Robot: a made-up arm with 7 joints.
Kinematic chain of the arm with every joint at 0, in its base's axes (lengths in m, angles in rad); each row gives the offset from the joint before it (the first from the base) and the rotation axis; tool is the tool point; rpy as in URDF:
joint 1: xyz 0 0 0.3 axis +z
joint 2: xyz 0 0 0 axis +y
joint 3: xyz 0 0 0.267 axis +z
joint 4: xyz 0.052 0 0 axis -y
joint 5: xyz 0.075 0 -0.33 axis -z
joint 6: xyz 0 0 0 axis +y
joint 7: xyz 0.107 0 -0.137 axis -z
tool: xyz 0 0 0 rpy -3.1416 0 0
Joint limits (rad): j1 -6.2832..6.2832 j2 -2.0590..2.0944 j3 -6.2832..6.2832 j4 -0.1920..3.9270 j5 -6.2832..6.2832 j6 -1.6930..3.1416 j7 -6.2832..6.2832
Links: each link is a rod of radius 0.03 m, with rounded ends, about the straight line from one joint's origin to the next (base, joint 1, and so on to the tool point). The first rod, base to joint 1, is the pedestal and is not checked.
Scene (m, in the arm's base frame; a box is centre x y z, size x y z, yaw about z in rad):
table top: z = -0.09
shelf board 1: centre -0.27 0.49 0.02 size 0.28 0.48 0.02 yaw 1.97
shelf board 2: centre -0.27 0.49 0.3 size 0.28 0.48 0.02 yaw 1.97
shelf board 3: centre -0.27 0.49 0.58 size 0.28 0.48 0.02 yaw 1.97
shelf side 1: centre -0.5 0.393 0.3 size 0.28 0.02 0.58 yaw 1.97
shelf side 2: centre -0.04 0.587 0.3 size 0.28 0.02 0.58 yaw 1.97
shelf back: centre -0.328 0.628 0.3 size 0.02 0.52 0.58 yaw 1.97
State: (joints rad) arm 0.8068 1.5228 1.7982 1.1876 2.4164 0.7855 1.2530
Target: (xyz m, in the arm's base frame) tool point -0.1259 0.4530 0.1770
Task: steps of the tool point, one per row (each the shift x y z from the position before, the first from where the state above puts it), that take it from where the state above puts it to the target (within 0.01 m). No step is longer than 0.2 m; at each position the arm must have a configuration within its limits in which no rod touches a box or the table.
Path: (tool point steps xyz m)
1: 0.0344 -0.0613 -0.0007
2: 0.0318 -0.0728 0.0033
3: 0.0243 -0.0805 -0.0026
4: 0.0237 0.0475 -0.1356
5: 0.0925 0.0070 -0.1333
6: -0.0221 0.0691 0.0022
7: -0.0328 0.0610 -0.0022

